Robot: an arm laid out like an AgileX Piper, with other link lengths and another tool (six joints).
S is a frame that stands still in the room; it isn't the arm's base.
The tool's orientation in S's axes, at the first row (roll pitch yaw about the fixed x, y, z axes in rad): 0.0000 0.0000 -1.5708
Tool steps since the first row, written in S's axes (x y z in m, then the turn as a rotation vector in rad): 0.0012 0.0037 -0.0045 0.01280 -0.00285 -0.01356; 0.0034 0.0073 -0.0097 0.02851 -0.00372 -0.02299; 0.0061 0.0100 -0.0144 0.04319 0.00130 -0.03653; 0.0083 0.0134 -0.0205 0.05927 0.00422 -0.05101; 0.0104 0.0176 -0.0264 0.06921 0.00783 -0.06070; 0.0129 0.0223 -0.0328 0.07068 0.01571 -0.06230; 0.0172 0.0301 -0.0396 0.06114 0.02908 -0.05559
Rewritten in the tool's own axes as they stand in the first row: -0.0037 0.0012 -0.0045 0.00285 0.01280 -0.01356; -0.0073 0.0034 -0.0097 0.00372 0.02851 -0.02299; -0.0100 0.0061 -0.0144 -0.00130 0.04319 -0.03653; -0.0134 0.0083 -0.0205 -0.00422 0.05927 -0.05101; -0.0176 0.0104 -0.0264 -0.00783 0.06921 -0.06070; -0.0223 0.0129 -0.0328 -0.01571 0.07068 -0.06230; -0.0301 0.0172 -0.0396 -0.02908 0.06114 -0.05559
